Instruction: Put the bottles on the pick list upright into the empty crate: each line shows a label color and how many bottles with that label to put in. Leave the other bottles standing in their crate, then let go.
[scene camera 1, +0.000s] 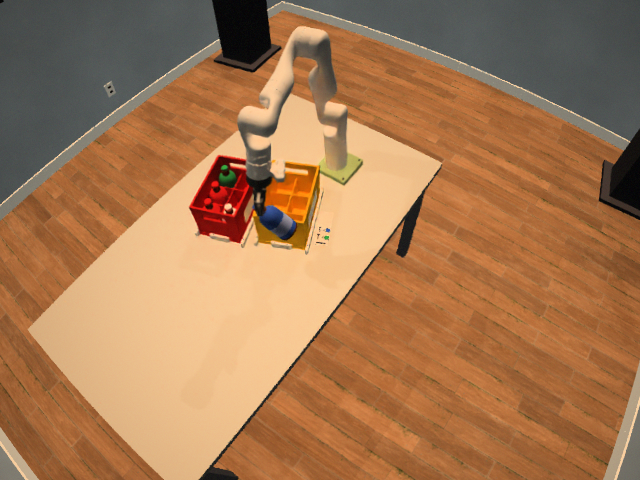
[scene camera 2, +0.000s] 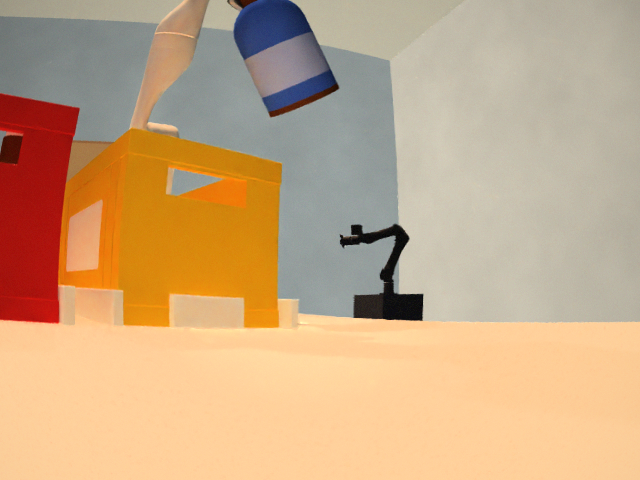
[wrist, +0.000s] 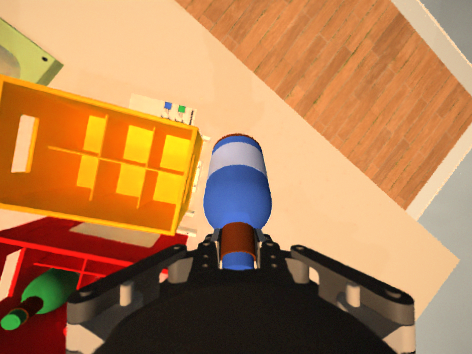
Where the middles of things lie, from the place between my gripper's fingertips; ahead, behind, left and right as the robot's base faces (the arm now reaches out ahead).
Labels:
I see the blue bottle (scene camera 1: 275, 220) 4 cm to the left of my hand, 4 cm below it and 2 cm behind it. From my hand the other things lie so: pick list (wrist: 175, 112) 31 cm below, 23 cm behind, 10 cm to the left; green bottle (wrist: 50, 290) 33 cm to the right, 23 cm below, 20 cm behind.

